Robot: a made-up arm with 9 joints. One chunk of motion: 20 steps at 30 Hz.
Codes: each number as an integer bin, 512 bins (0 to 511) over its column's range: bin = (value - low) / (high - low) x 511, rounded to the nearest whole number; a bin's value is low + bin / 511 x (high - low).
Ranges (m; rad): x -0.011..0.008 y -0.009..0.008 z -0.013..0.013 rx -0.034..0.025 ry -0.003..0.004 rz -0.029..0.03
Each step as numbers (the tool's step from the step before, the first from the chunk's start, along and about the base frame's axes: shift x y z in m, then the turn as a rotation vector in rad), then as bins.
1 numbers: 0.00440 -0.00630 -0.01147 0.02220 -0.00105 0.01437
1 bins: 414 81 30 487 142 376
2 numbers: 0.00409 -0.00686 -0.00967 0.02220 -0.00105 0.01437
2 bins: 406 64 65 487 142 376
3 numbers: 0.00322 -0.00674 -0.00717 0.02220 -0.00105 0.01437
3 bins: 382 68 115 487 142 376
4 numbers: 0.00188 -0.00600 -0.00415 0.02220 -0.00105 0.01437
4 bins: 346 90 174 487 142 376
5 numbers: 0.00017 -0.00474 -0.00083 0.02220 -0.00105 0.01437
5 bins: 300 128 239 487 142 376
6 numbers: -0.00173 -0.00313 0.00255 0.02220 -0.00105 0.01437
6 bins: 249 176 306 487 142 376
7 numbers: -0.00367 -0.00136 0.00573 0.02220 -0.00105 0.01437
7 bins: 197 230 368 487 142 376
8 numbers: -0.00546 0.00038 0.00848 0.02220 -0.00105 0.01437
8 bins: 149 282 422 487 142 376
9 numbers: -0.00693 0.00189 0.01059 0.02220 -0.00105 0.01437
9 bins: 109 327 464 487 142 376
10 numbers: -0.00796 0.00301 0.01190 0.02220 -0.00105 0.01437
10 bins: 82 361 489 487 142 376
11 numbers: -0.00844 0.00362 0.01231 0.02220 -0.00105 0.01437
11 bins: 69 379 497 487 142 376
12 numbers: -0.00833 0.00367 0.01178 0.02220 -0.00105 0.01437
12 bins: 72 381 487 487 142 376
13 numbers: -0.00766 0.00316 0.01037 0.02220 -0.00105 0.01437
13 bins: 90 366 459 487 142 376
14 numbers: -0.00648 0.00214 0.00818 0.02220 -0.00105 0.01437
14 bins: 122 335 416 487 142 376
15 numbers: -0.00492 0.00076 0.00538 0.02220 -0.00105 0.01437
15 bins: 164 293 361 487 142 376
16 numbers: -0.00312 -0.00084 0.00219 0.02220 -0.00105 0.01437
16 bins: 212 245 299 487 142 376
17 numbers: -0.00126 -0.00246 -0.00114 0.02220 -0.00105 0.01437
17 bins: 262 197 233 487 142 376
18 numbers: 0.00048 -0.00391 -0.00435 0.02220 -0.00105 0.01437
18 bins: 309 153 170 487 142 376
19 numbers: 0.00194 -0.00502 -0.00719 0.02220 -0.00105 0.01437
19 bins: 348 120 114 487 142 376
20 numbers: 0.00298 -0.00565 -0.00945 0.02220 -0.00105 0.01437
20 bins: 376 101 70 487 142 376
